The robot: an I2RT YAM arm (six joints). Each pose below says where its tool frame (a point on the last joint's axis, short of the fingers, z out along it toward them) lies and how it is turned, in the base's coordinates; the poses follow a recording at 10 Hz.
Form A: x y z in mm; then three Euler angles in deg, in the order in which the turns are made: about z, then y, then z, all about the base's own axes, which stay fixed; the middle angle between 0 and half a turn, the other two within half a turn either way.
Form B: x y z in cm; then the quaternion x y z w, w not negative. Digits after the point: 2 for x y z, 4 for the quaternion.
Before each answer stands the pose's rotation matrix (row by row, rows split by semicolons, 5 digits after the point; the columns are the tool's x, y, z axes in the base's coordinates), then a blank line. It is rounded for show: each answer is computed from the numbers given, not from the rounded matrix.
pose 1, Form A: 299.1, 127.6, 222.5, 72.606, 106.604, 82.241
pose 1, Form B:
-0.95707 -0.25939 0.12938; 0.04419 0.31055 0.94953; -0.28648 0.91448 -0.28576

29.91, 12.76, 22.25, -0.0673, 0.7990, 0.5833, 0.1301
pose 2, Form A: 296.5, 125.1, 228.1, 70.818, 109.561, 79.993
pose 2, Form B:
-0.94923 -0.26862 0.16374; 0.05579 0.36851 0.92795; -0.30961 0.88997 -0.33481

29.65, 12.51, 22.81, -0.0653, 0.8143, 0.5581, 0.1453
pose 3, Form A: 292.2, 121.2, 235.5, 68.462, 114.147, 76.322
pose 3, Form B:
-0.93931 -0.26673 0.21577; 0.07403 0.45653 0.88662; -0.33499 0.84878 -0.40908

29.22, 12.12, 23.55, -0.0575, 0.8374, 0.5181, 0.1644
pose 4, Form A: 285.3, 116.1, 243.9, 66.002, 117.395, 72.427
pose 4, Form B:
-0.92743 -0.26081 0.26806; 0.09742 0.52353 0.84642; -0.36110 0.81111 -0.46012

28.53, 11.61, 24.39, -0.0479, 0.8531, 0.4857, 0.1844
